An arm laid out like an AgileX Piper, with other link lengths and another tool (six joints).
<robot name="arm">
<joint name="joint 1" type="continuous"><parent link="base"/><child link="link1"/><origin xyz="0.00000 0.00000 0.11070"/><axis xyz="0 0 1"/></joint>
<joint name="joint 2" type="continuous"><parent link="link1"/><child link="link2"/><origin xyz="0.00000 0.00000 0.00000"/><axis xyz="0 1 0"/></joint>
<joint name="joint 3" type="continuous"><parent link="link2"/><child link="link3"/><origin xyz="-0.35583 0.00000 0.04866"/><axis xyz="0 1 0"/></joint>
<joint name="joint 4" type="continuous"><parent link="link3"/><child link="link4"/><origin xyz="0.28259 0.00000 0.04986"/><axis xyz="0.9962 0 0.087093"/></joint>
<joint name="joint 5" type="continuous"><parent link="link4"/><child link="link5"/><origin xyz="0.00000 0.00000 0.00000"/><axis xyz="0 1 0"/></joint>
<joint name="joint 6" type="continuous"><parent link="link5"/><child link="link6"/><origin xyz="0.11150 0.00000 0.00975"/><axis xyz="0.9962 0 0.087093"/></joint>
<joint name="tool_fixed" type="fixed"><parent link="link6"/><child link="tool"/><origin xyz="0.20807 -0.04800 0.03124" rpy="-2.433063 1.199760 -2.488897"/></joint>
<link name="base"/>
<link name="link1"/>
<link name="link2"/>
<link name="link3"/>
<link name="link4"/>
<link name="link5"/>
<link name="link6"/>
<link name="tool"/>
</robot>
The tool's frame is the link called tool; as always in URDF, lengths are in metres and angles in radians. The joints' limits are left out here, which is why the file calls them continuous.
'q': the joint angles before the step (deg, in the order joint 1, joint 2, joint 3, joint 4, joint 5, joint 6). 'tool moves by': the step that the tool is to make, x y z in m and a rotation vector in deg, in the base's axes. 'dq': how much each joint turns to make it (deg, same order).
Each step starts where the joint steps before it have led.
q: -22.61 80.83 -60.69 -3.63 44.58 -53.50
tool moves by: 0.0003 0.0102 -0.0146 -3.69 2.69 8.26
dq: 0.01 0.00 2.61 0.28 -1.95 -9.49
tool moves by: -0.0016 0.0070 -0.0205 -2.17 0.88 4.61
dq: -0.01 0.00 4.41 0.09 -4.62 -5.07
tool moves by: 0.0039 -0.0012 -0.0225 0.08 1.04 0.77
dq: -0.18 2.39 1.66 0.07 -3.10 -0.94
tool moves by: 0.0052 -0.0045 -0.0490 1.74 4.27 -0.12
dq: -0.29 6.71 0.02 -0.15 -2.13 0.01
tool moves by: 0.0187 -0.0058 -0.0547 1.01 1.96 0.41
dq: 0.00 8.68 -0.01 -0.04 -6.49 -0.09
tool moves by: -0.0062 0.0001 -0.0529 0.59 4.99 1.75
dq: -0.01 6.72 0.02 -2.04 -1.93 -0.22
